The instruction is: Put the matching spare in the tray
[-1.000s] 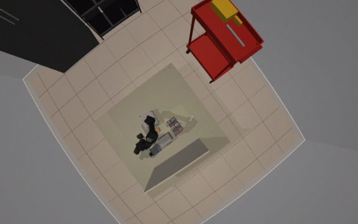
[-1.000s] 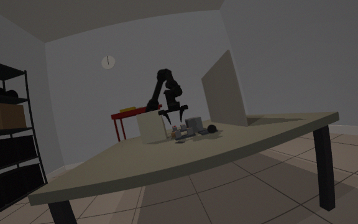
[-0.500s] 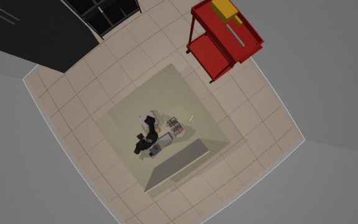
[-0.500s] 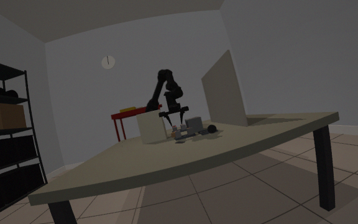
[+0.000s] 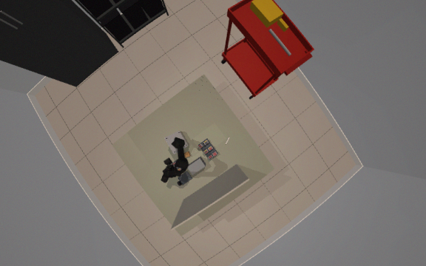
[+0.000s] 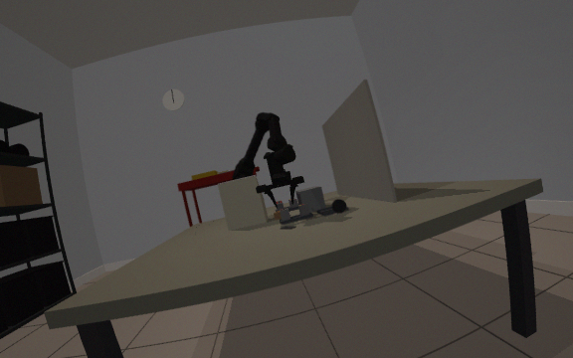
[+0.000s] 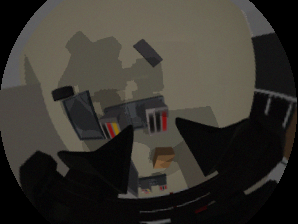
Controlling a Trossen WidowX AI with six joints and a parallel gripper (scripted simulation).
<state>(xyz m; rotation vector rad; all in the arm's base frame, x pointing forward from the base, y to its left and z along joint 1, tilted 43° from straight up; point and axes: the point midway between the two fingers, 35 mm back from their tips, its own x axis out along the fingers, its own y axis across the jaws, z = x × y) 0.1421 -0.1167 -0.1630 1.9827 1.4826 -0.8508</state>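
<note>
Right now the grey spare unit is 1 cm behind my gripper tip, 1 cm to the left of it and 2 cm below it. The rest, counted from my gripper tip: white stick (20 cm ahead, 57 cm to the left, 6 cm below); then upright panel (40 cm ahead, 12 cm to the left, 16 cm above).
</note>
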